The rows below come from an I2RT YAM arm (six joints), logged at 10 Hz.
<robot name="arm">
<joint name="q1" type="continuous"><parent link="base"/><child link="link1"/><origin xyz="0.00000 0.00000 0.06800"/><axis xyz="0 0 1"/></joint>
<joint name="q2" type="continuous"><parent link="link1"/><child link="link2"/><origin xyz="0.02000 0.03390 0.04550" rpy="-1.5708 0.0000 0.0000"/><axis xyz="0 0 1"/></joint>
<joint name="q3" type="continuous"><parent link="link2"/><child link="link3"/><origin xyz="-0.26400 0.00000 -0.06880" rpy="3.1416 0.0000 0.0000"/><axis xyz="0 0 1"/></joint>
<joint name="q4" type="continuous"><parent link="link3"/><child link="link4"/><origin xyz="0.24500 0.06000 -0.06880"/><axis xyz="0 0 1"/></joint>
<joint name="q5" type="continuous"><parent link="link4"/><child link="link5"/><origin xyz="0.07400 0.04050 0.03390" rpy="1.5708 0.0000 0.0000"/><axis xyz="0 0 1"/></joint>
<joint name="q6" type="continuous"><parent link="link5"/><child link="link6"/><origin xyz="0.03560 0.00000 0.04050" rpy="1.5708 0.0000 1.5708"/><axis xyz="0 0 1"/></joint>
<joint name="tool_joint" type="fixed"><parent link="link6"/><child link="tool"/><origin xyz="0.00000 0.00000 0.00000" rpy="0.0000 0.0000 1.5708"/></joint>
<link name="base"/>
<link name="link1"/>
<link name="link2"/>
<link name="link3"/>
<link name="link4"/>
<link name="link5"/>
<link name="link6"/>
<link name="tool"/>
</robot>
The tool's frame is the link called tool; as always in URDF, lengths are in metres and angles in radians. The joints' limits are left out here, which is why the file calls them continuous.
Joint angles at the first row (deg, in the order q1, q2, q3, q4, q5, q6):
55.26, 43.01, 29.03, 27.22, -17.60, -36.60
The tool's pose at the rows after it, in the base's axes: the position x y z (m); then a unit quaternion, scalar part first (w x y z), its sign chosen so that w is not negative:
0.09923, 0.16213, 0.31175, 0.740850, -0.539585, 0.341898, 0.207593
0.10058, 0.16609, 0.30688, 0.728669, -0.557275, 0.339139, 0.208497
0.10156, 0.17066, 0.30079, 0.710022, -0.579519, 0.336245, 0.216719
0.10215, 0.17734, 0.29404, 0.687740, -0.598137, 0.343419, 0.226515
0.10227, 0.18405, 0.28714, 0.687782, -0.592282, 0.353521, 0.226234
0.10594, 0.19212, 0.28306, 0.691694, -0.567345, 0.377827, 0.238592
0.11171, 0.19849, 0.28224, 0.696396, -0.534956, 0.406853, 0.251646
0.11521, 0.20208, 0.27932, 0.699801, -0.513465, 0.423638, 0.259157
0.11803, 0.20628, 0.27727, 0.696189, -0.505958, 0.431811, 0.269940
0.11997, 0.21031, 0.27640, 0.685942, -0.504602, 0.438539, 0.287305
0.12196, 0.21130, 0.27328, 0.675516, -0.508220, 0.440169, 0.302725
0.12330, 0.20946, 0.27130, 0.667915, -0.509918, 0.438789, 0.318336
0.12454, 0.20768, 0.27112, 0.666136, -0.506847, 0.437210, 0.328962
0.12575, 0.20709, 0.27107, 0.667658, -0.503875, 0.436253, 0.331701
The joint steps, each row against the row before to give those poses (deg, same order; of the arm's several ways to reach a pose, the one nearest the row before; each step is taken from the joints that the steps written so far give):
0.01, 1.51, -0.02, -0.58, -0.11, -1.96
0.10, 1.17, 0.08, -0.98, -1.34, -1.17
0.16, 1.33, 0.17, -1.61, -2.16, -0.89
0.79, 1.82, 0.40, -1.86, -0.81, -0.16
1.36, 1.99, -0.93, 2.86, 2.35, 0.81
0.74, 3.09, -0.42, 4.80, 2.77, 3.90
0.03, 2.85, 0.26, 4.07, 2.80, 4.59
0.00, 1.92, -0.32, 3.21, 1.83, 2.75
-0.05, 1.78, 0.27, 1.58, 0.04, 1.84
-0.04, 1.35, 0.65, 0.20, -1.07, 2.05
-0.57, 0.82, -0.09, 0.37, -2.08, 1.39
-0.83, 0.05, -0.45, 0.50, -2.35, 1.39
-0.67, -0.02, -0.32, 0.89, -1.37, 1.20
-0.37, 0.19, -0.14, 0.82, -0.38, 0.44

